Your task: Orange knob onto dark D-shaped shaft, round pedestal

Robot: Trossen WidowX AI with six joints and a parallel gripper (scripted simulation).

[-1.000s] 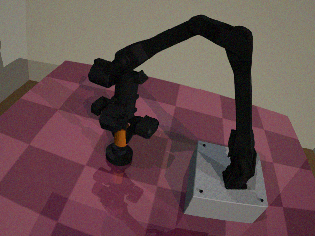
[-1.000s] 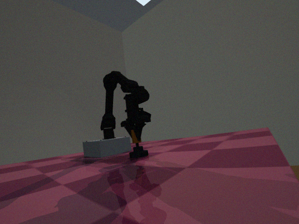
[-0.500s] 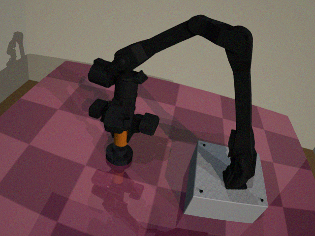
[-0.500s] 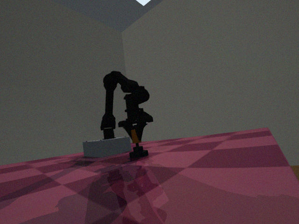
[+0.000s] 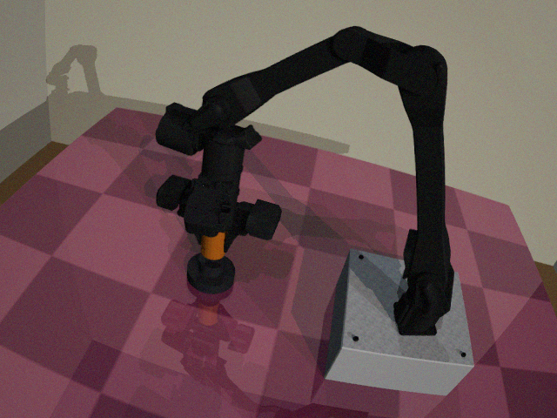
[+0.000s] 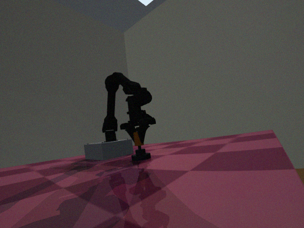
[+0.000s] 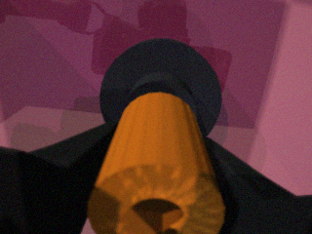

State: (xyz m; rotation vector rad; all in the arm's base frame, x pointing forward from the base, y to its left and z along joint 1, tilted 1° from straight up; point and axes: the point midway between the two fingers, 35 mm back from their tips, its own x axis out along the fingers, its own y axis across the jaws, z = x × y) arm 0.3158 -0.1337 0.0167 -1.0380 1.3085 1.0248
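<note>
The orange knob is 20 mm above my gripper tip. The rest, counted from my gripper tip: round pedestal: 40 mm below.
</note>
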